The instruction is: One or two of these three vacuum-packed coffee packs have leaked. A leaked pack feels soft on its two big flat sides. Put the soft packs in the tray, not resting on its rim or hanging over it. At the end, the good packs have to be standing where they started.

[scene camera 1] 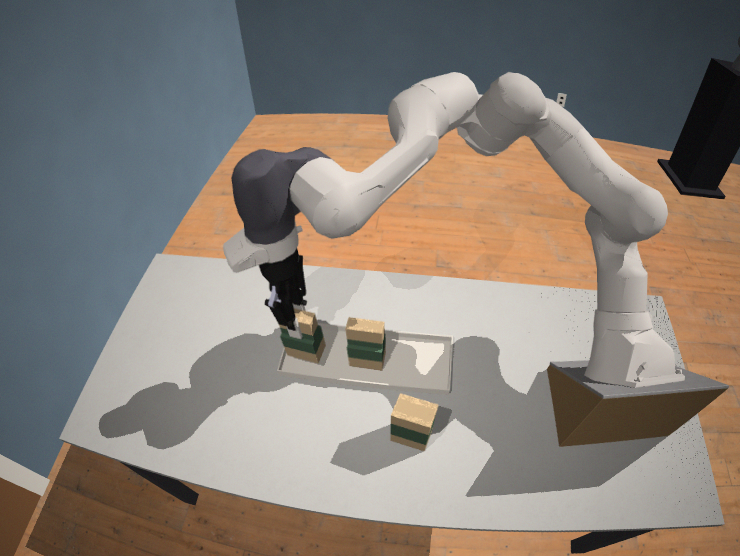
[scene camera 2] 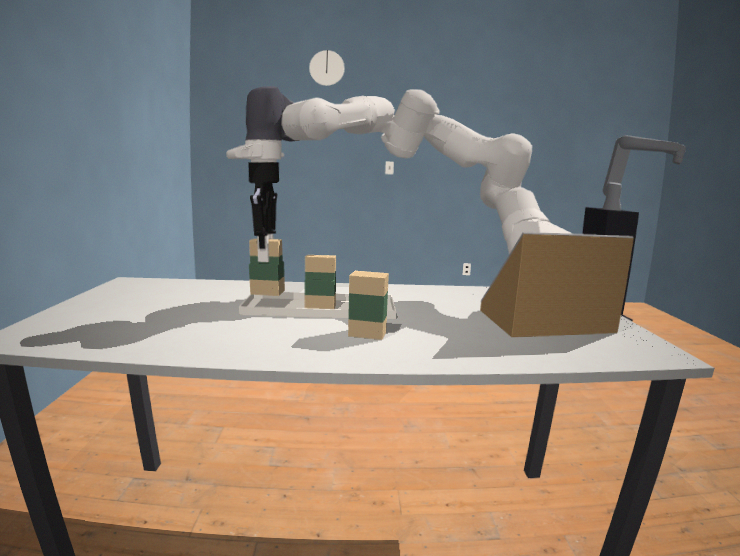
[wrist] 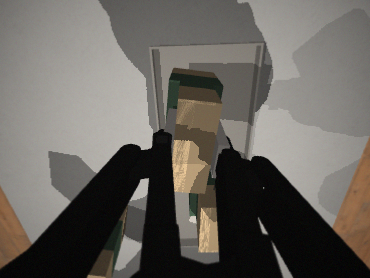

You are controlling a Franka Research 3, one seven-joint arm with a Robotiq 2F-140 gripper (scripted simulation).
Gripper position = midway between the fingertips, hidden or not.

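Observation:
There's a tray here, you'll find it at (scene camera 1: 424, 360), and the tray is also there in the wrist view at (wrist: 238, 68). As for my gripper (scene camera 1: 299, 329), you can see it in the other views too: my gripper (scene camera 2: 266, 260), and the gripper again (wrist: 191, 124).

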